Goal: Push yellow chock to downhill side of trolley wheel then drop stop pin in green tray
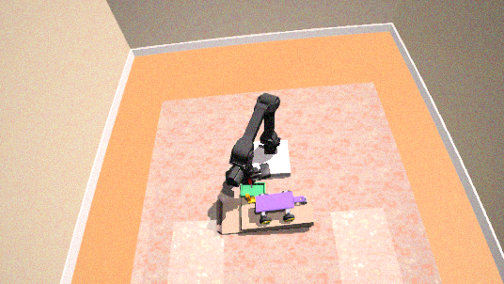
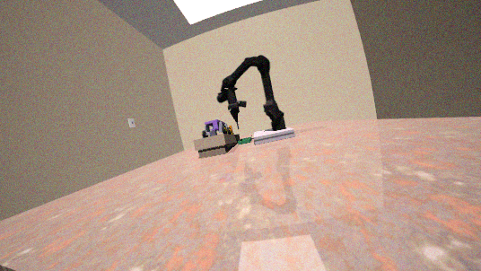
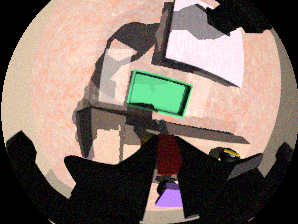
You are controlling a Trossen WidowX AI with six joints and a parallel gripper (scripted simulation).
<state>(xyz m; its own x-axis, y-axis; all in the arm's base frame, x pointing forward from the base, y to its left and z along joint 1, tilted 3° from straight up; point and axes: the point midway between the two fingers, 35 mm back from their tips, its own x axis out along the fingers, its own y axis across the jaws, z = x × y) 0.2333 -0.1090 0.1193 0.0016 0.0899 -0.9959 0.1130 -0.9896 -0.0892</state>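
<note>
The green tray lies 3 cm behind my gripper tip and 14 cm below it. From my gripper tip the other things lie so: purple trolley: 11 cm ahead, 10 cm to the left, 2 cm below; red-headed stop pin: right at my gripper tip; yellow chock: 5 cm ahead, 1 cm to the left, 5 cm below.
</note>
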